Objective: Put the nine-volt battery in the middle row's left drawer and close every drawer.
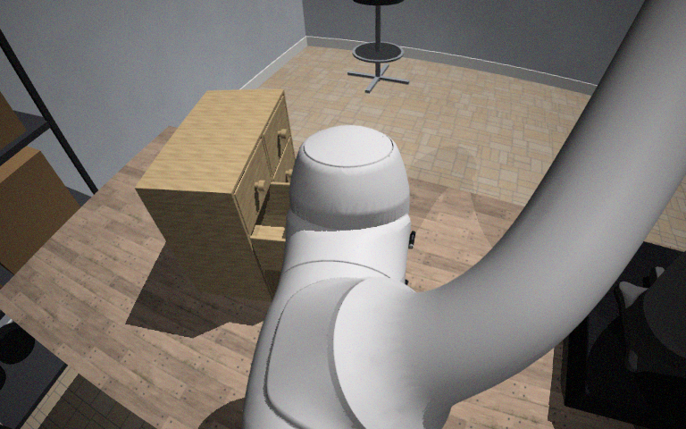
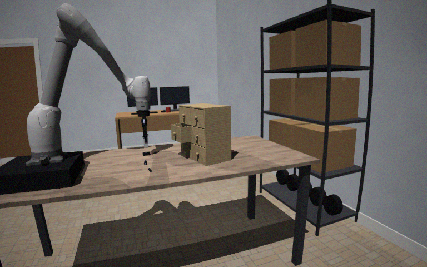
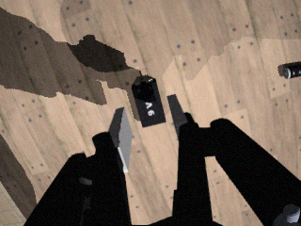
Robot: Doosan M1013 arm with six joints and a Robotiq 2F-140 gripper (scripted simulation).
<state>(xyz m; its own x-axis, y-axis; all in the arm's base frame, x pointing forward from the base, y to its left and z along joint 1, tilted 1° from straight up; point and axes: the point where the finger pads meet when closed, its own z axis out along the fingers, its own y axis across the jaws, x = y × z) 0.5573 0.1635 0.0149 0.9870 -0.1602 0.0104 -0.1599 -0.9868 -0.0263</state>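
Right now the black nine-volt battery is 80 mm below my hand and 10 mm ahead of it. The rest, counted from my hand: black cylindrical battery 190 mm to the right, 80 mm below, 40 mm behind.
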